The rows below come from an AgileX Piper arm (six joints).
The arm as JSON. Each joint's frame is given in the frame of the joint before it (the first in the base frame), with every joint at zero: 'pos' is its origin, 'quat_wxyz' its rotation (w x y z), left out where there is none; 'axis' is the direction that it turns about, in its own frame. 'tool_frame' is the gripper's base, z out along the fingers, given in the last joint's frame.
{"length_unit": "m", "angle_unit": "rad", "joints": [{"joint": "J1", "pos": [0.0, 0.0, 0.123], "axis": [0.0, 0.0, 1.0]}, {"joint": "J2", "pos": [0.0, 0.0, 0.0], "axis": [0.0, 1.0, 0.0]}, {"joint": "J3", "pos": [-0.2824, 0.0, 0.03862], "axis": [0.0, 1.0, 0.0]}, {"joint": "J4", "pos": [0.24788, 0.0, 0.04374], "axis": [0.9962, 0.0, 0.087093]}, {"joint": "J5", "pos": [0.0, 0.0, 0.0], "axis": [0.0, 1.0, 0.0]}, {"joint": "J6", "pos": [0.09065, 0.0, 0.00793], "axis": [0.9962, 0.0, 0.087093]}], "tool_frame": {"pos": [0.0, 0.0, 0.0], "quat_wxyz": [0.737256, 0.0, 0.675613, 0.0]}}
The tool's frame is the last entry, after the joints.
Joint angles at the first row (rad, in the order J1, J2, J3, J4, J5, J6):
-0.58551, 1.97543, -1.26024, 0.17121, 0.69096, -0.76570
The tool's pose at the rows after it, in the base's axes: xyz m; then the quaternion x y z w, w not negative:
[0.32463, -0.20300, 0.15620, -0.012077, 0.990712, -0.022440, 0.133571]
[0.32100, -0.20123, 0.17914, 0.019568, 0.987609, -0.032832, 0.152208]
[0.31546, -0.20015, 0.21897, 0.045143, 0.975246, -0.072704, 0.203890]
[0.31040, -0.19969, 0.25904, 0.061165, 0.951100, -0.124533, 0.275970]
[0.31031, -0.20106, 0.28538, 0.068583, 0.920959, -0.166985, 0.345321]
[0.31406, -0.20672, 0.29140, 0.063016, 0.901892, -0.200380, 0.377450]
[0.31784, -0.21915, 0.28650, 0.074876, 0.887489, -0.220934, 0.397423]
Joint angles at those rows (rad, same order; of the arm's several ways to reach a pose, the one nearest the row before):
-0.58550, 1.95885, -1.26024, 0.17121, 0.71878, -0.72526
-0.58552, 1.89755, -1.26025, 0.15981, 0.73257, -0.64933
-0.58550, 1.79385, -1.26023, 0.12866, 0.69950, -0.57364
-0.58551, 1.69610, -1.26021, 0.09791, 0.61141, -0.51955
-0.58551, 1.64392, -1.26025, 0.09160, 0.48967, -0.49988
-0.58773, 1.64533, -1.26021, 0.06075, 0.39066, -0.49347
-0.60650, 1.67544, -1.26026, 0.04112, 0.29904, -0.47127

